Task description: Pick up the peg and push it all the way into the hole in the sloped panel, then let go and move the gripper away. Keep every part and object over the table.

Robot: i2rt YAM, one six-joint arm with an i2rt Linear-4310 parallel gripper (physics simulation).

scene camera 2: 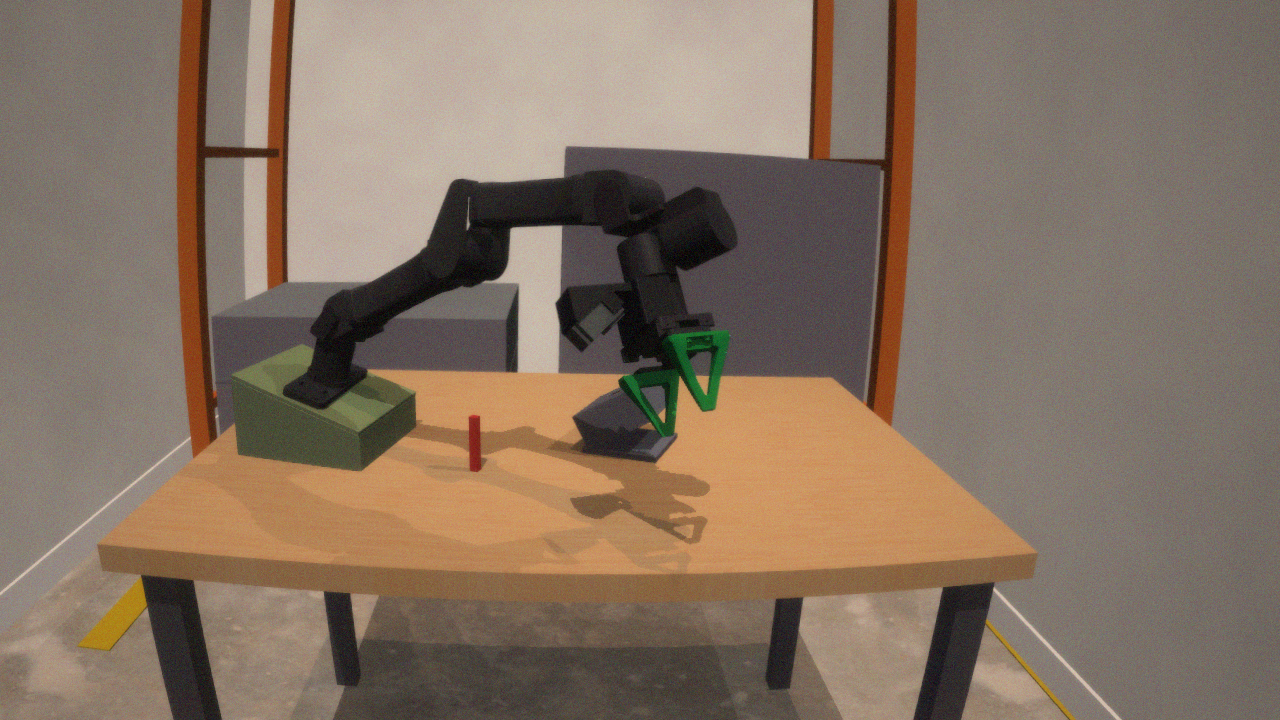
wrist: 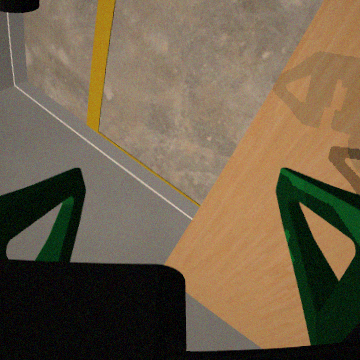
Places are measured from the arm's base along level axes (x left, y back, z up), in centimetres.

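Where they show: gripper, fingertip midpoint: [scene camera 2: 687, 424] [wrist: 180, 178]; arm's base at its link origin: [scene camera 2: 326, 384].
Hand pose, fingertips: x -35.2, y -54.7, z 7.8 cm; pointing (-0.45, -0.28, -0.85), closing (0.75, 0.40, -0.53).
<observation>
Things, the pixels of their centre, and the offset from my fingertips. Level surfaces: height alone.
- thin red peg at the middle of its body: [scene camera 2: 474, 443] dx +28.2, dy +28.9, dz -13.1 cm
- table at its surface level: dz -17.1 cm
- dark grey sloped panel at the middle of its body: [scene camera 2: 627, 411] dx +43.9, dy +8.5, dz -11.7 cm
A thin red peg [scene camera 2: 475, 443] stands upright on the table [scene camera 2: 805, 501] [wrist: 240, 245], left of the middle in the scene view. The dark grey sloped panel [scene camera 2: 608, 422] stands on its flat base right of the peg; the gripper hides part of it, and its hole does not show. My gripper [scene camera 2: 688, 420] [wrist: 180, 178] has green fingers spread wide and nothing between them. In the scene view it is far to the right of the peg, overlapping the panel from this side. Neither the peg nor the panel shows in the wrist view.
The black arm stands on a green sloped block [scene camera 2: 299, 438] at the table's left. The wrist view shows the table's edge with floor [wrist: 165, 90] and grey wall beyond it. Grey boxes and orange posts stand behind the table.
</observation>
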